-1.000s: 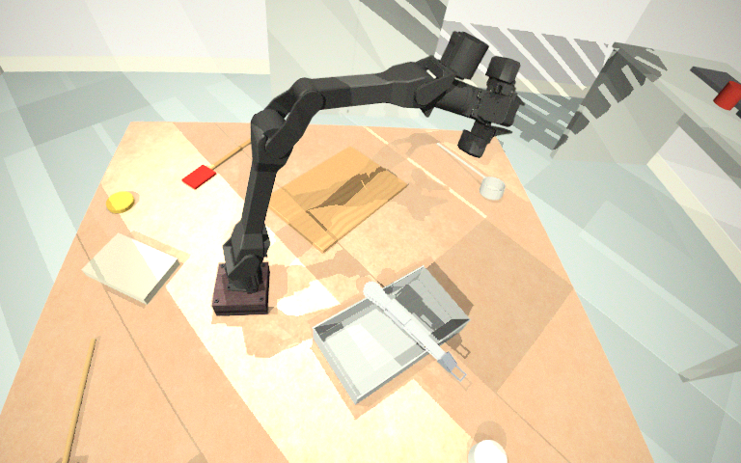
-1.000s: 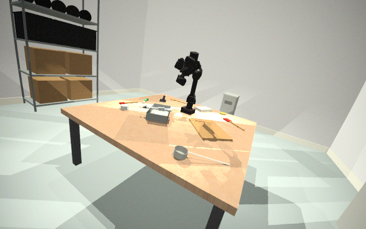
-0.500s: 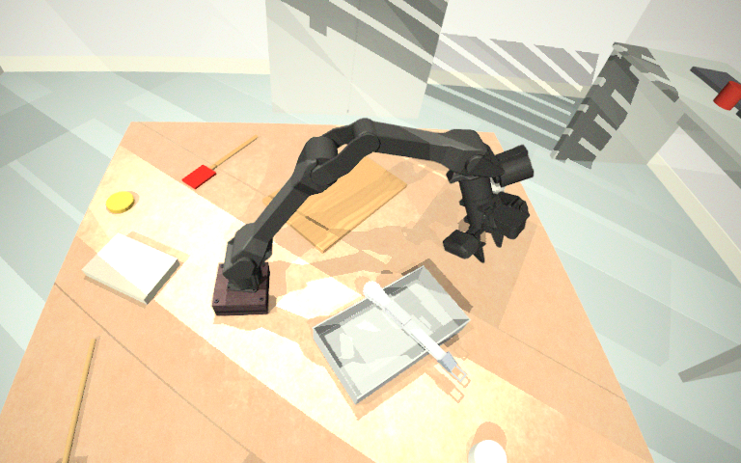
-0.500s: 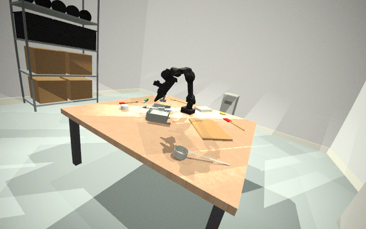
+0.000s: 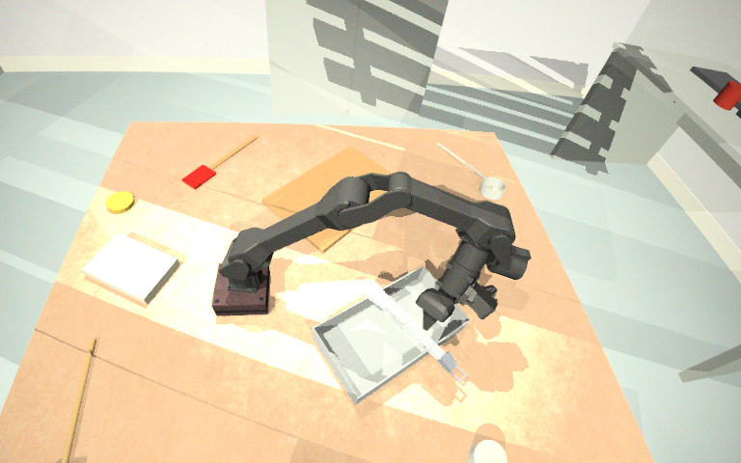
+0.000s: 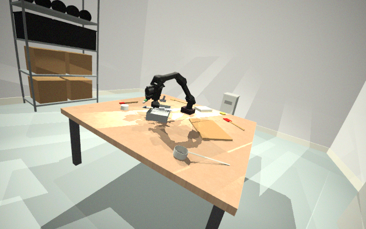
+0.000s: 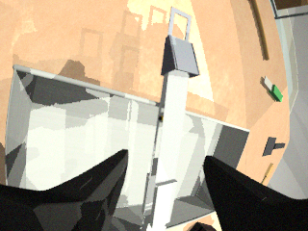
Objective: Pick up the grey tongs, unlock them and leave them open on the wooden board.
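My gripper tip is now 70 mm past the roasting tin, 60 mm above it and 10 mm to the right of it. From my gripper tip the other things lie so: wooden board: 430 mm to the left, 230 mm behind, 90 mm below; white block: 680 mm behind, 100 mm to the left, 80 mm below; white cylinder: 240 mm to the right, 120 mm ahead, 80 mm below.
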